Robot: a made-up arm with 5 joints.
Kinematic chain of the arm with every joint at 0, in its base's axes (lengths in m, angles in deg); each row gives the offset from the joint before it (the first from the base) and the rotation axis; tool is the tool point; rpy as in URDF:
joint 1: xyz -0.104 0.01 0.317 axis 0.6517 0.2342 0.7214
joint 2: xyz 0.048 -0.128 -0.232 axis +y
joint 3: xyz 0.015 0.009 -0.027 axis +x
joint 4: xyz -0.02 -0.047 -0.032 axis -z
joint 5: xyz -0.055 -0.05 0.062 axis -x
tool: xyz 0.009 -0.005 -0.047 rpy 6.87 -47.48 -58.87
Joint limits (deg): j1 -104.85..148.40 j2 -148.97..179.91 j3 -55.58..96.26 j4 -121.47..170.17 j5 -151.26..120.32
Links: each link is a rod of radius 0.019 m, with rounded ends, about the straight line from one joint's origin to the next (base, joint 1, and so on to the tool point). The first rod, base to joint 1, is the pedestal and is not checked.
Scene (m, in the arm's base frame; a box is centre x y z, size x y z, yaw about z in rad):
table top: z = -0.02
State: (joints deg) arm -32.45 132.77 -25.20 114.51 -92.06
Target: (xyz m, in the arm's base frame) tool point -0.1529 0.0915 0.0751
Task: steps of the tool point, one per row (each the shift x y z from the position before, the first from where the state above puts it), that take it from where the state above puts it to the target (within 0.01 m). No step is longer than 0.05 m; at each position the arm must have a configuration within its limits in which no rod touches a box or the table.
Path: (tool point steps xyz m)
1: 0.0153 0.0288 -0.0268
2: 0.0094 0.0340 -0.0227
3: 0.0030 0.0377 -0.0176
4: -0.0037 0.0395 -0.0119
5: -0.0103 0.0398 -0.0057
6: -0.0165 0.0379 0.0007
7: -0.0220 0.0342 0.0070
8: -0.0267 0.0288 0.0130

